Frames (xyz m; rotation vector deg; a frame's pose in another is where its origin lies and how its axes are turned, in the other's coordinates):
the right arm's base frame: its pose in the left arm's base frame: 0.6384 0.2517 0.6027 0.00 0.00 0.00
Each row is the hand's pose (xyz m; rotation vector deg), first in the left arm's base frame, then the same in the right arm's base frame.
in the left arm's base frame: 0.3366 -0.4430 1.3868 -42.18 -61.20 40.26
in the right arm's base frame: -0.3018 -0.6947 0.7841 -42.18 -61.20 40.26
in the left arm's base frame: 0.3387 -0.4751 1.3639 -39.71 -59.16 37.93
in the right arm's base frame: -0.2997 -0.7268 0.7612 -39.71 -59.16 37.93
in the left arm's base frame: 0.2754 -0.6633 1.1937 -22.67 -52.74 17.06
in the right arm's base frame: -0.3630 -0.9150 0.5910 -22.67 -52.74 17.06
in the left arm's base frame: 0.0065 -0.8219 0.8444 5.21 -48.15 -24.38
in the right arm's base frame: -0.6319 -1.0736 0.2417 5.21 -48.15 -24.38
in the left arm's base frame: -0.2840 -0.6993 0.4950 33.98 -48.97 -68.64
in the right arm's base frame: -0.9224 -0.9510 -0.1077 33.98 -48.97 -68.64
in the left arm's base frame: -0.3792 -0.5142 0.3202 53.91 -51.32 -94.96
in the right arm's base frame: -1.0176 -0.7659 -0.2825 53.91 -51.32 -94.96
